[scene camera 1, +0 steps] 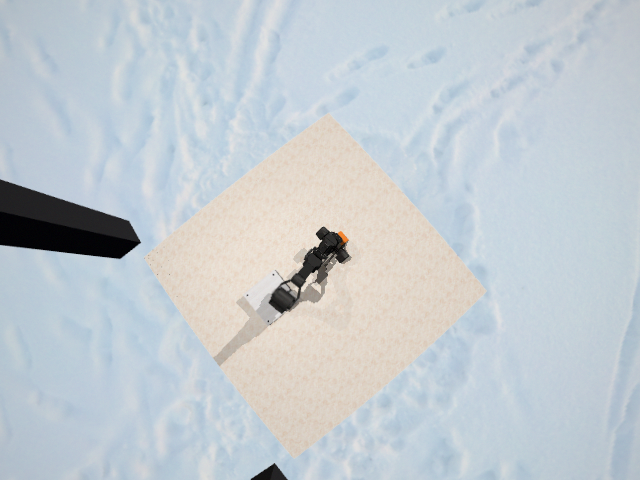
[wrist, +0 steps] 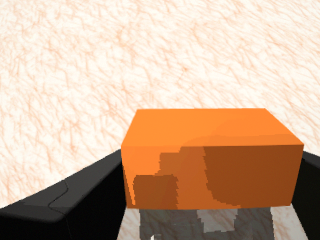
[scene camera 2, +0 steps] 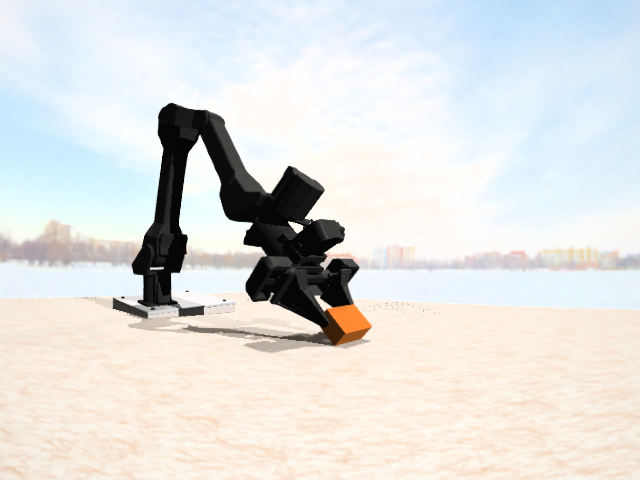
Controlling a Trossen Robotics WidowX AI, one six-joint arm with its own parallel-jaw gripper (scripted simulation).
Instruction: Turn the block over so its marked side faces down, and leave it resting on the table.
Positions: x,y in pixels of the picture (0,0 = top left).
Labels:
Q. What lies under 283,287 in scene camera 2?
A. My gripper.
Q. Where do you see an orange block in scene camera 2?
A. At 347,324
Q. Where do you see an orange block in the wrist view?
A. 172,158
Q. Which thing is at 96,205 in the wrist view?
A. My gripper.

